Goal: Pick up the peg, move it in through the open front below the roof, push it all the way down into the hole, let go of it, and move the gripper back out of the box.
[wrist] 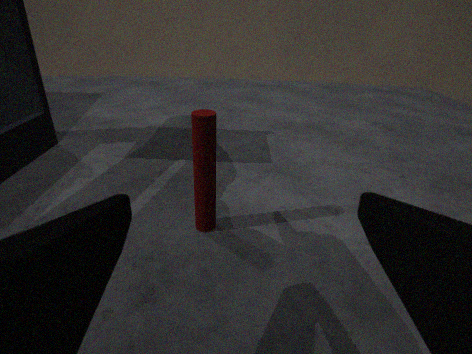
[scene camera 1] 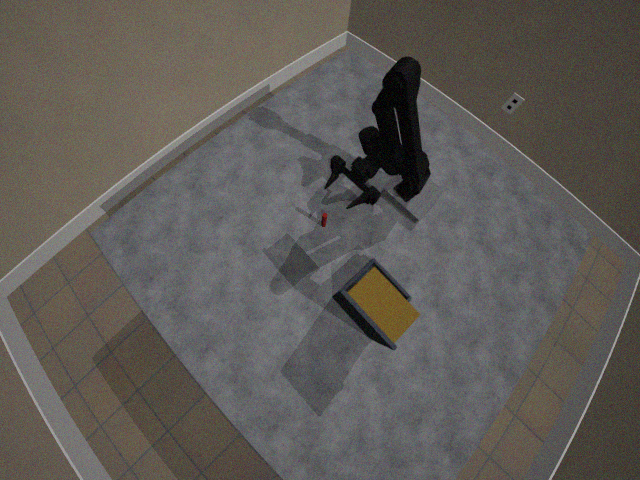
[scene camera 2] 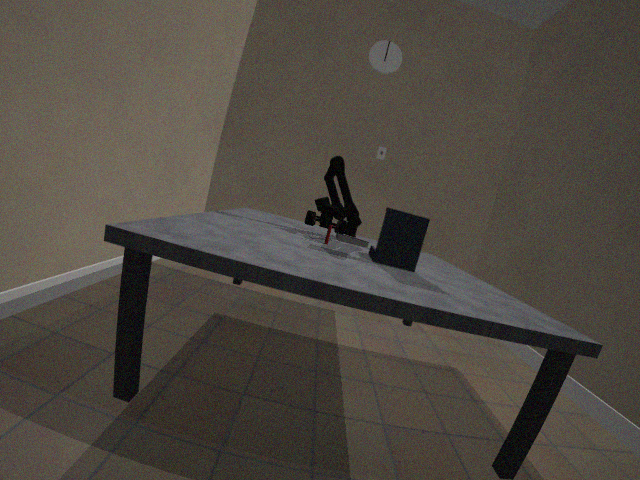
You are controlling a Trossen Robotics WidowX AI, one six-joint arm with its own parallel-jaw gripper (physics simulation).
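Where they show: gripper, fingertip midpoint: [wrist: 246, 204] [scene camera 1: 335, 198] [scene camera 2: 325, 226]; arm's base, link origin: [scene camera 1: 406, 190] [scene camera 2: 349, 235].
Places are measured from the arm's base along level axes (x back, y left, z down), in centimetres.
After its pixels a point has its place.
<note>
The red peg [scene camera 1: 324, 220] {x -29.3, y -6.9, z -2.2 cm} [scene camera 2: 328, 235] {x -29.5, y -7.2, z -0.4 cm} [wrist: 204, 172] {x -28.2, y -7.6, z -1.3 cm} stands upright on the table. My gripper [scene camera 1: 337, 197] {x -22.4, y -10.4, z -3.1 cm} [scene camera 2: 326, 222] {x -22.4, y -10.4, z -3.1 cm} [wrist: 246, 204] {x -22.4, y -10.4, z -3.1 cm} is open and empty, with its fingers spread wide. In scene camera 1 its fingertips are a short way from the peg and point toward it. In the wrist view the peg stands beyond the fingertips, between them and nearer the left finger. The box [scene camera 1: 366, 321] {x -39.9, y 20.0, z -15.9 cm} [scene camera 2: 400, 240] {x -40.0, y 19.6, z -6.7 cm} [wrist: 25, 120] {x -37.1, y 11.9, z -0.5 cm} has dark walls and a yellow roof [scene camera 1: 382, 304] {x -35.2, y 19.3, z -16.9 cm}. It stands apart from the peg. Its hole and inside are hidden.
The grey table [scene camera 1: 217, 248] {x -60.2, y -21.0, z 3.3 cm} [scene camera 2: 206, 242] {x -81.5, y -31.3, z 3.3 cm} [wrist: 320, 125] {x -53.4, y -19.1, z 3.3 cm} carries the arm, peg and box. In the wrist view the dark side of the box rises at the left edge. Shadows of the arm and box fall across the table around the peg.
</note>
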